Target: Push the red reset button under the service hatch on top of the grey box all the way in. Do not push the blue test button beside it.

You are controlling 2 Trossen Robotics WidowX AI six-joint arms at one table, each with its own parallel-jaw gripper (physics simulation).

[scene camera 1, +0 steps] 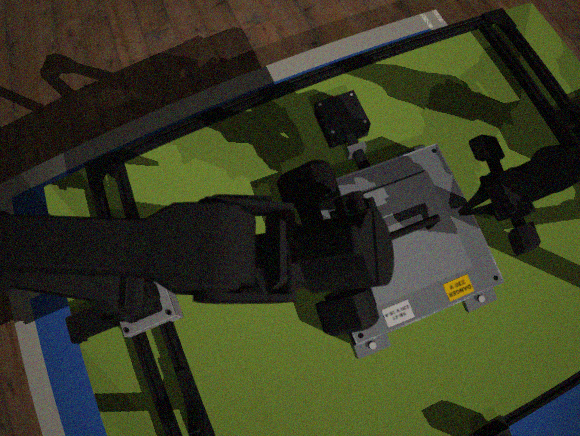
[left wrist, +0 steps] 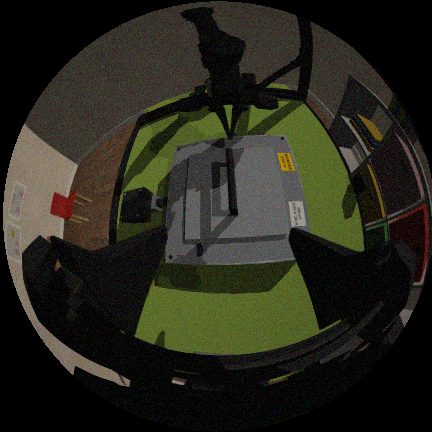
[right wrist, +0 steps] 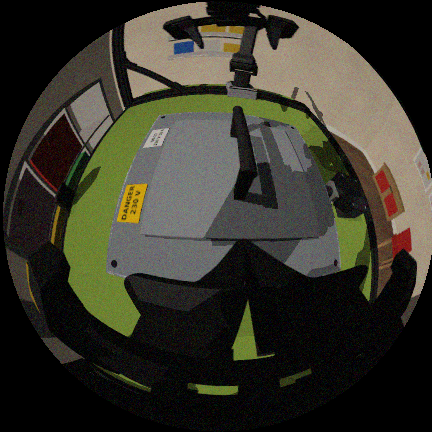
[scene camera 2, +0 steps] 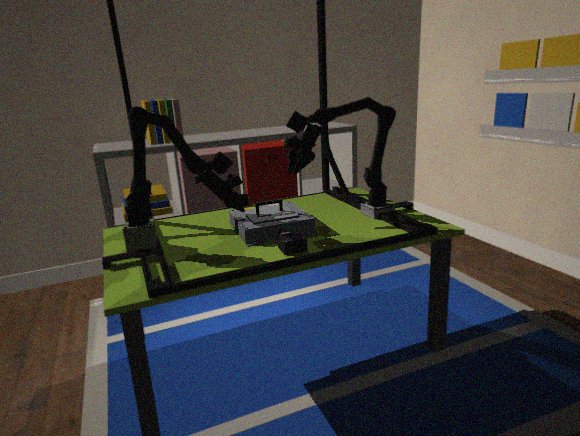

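Note:
The grey box (scene camera 1: 435, 255) (scene camera 2: 275, 233) (left wrist: 270, 200) (right wrist: 170, 205) stands on the green table. The hatch panel on its top looks flat and carries a black bar handle (scene camera 1: 414, 228) (scene camera 2: 270, 203) (left wrist: 232, 182) (right wrist: 244, 155). The red reset button and the blue test button do not show in any view. My left gripper (scene camera 2: 295, 167) (left wrist: 230, 233) (right wrist: 238, 44) is open and empty, high above the box's side; its fingers are hidden in scene camera 1. My right gripper (scene camera 1: 462, 212) (scene camera 2: 243, 206) (left wrist: 229, 139) (right wrist: 241, 245) is shut and empty, its tips low at the opposite edge; contact is unclear.
A black block (scene camera 1: 343, 118) (scene camera 2: 292, 244) (left wrist: 136, 205) (right wrist: 350, 196) is joined by a short stem to the box's side. A yellow danger label (scene camera 1: 458, 288) (left wrist: 286, 162) (right wrist: 132, 203) and a white label (scene camera 1: 398, 313) (left wrist: 297, 213) (right wrist: 156, 138) mark the box top. Dark rails run along the table.

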